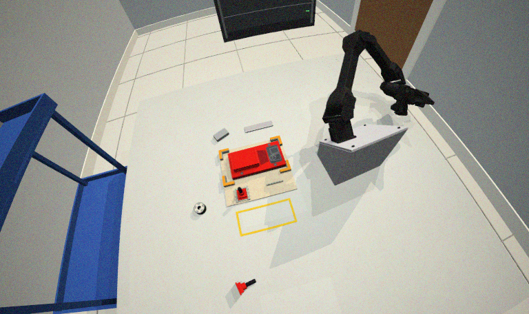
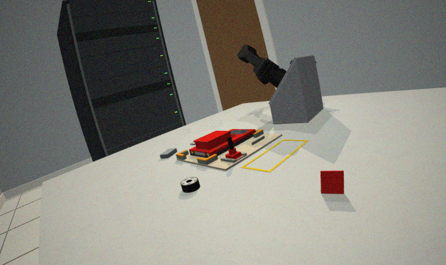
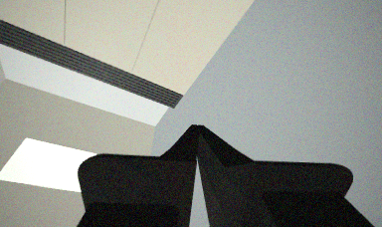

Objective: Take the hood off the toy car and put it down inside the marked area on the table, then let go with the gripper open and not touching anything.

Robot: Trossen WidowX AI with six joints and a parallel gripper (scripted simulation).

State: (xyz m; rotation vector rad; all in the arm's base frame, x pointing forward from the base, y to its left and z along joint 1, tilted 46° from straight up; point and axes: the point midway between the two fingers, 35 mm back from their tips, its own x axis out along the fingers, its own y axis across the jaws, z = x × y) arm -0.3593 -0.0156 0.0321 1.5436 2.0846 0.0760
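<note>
Right now my gripper tip is 680 mm short of the red hood, 90 mm to the left of it and 150 mm above it. From my gripper tip the other things lie so: black wheel: 880 mm ahead, 40 mm to the left, 190 mm below.
</note>
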